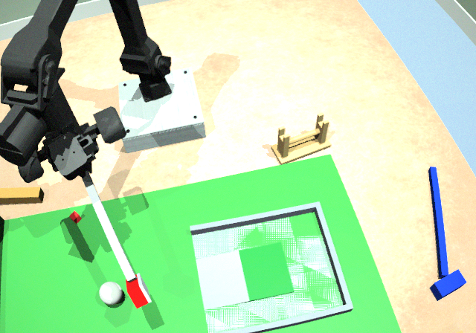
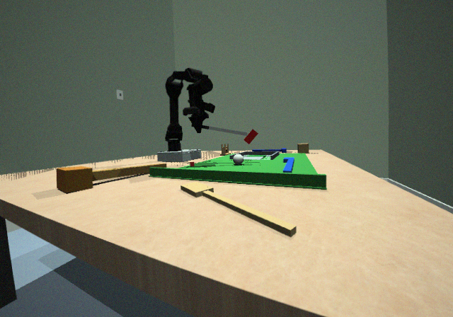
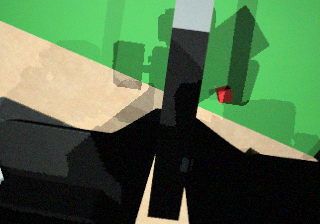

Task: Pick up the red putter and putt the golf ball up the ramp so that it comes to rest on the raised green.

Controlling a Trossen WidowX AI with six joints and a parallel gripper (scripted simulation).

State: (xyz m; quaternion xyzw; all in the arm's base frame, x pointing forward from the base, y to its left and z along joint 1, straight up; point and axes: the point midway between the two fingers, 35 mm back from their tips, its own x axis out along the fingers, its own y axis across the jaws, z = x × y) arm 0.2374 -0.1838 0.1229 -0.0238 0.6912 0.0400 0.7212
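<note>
The red cube lies 1 cm behind my gripper tip, 7 cm to the right of it and 13 cm below it. From my gripper tip the other things lie so: white golf ball: 18 cm ahead, 4 cm to the right, 12 cm below; grey frame: 24 cm ahead, 26 cm to the left, 13 cm below; green mat: 23 cm ahead, 7 cm to the left, 14 cm below.
</note>
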